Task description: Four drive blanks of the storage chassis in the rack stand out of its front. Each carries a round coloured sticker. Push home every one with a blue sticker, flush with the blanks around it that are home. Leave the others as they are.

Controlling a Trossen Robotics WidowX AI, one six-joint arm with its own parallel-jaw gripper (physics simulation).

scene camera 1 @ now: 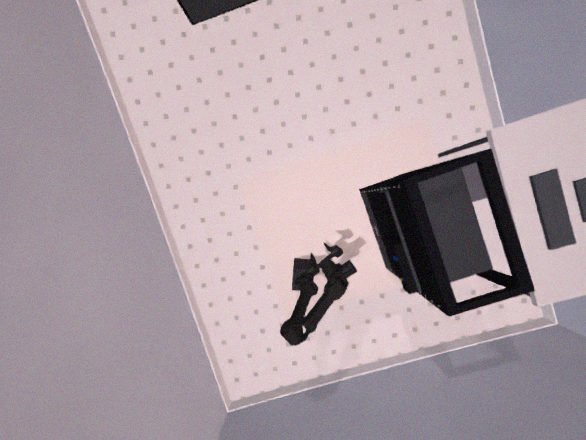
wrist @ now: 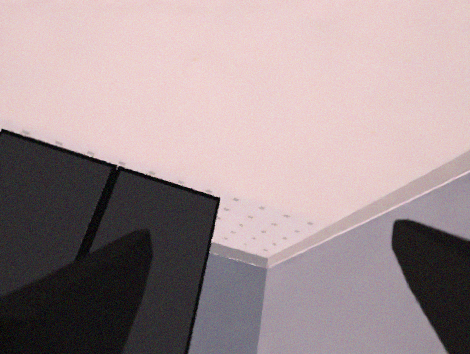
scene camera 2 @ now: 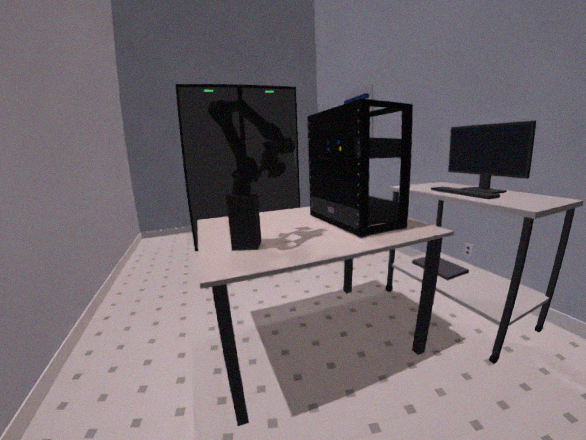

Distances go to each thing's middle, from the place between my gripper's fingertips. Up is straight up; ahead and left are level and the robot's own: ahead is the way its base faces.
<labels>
The black rack (scene camera 1: 424, 221) lies 46 cm ahead of my hand, 12 cm to the right of it and 3 cm above it.
</labels>
